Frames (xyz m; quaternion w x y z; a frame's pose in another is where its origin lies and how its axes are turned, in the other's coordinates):
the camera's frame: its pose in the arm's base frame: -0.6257 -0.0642 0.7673 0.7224 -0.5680 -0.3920 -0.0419
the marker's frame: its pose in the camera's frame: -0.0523 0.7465 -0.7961 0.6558 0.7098 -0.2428 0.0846
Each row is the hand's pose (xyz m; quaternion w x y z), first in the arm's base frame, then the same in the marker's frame.
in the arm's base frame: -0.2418 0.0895 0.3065 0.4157 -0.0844 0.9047 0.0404
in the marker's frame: 0.4221 0.5891 0.0244 0.0383 -0.3171 -0.9245 0.2080
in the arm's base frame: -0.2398 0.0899 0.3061 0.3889 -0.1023 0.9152 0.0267
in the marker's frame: 0.4226 0.5879 0.0228 0.0716 -0.3047 -0.9284 0.2003
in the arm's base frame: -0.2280 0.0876 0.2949 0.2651 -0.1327 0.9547 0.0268
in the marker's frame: 0.4159 0.5797 0.0102 0.1880 -0.3106 -0.9218 0.1358
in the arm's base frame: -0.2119 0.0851 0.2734 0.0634 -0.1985 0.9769 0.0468
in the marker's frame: 0.4025 0.5703 -0.0113 0.3530 -0.2968 -0.8873 0.0042
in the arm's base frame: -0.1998 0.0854 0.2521 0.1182 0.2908 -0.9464 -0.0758
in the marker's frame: 0.3900 0.5657 -0.0319 0.4789 -0.2402 -0.8324 -0.1414
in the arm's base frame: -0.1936 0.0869 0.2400 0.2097 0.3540 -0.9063 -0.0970
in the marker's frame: 0.3836 0.5643 -0.0439 0.5307 -0.1902 -0.7935 -0.2293
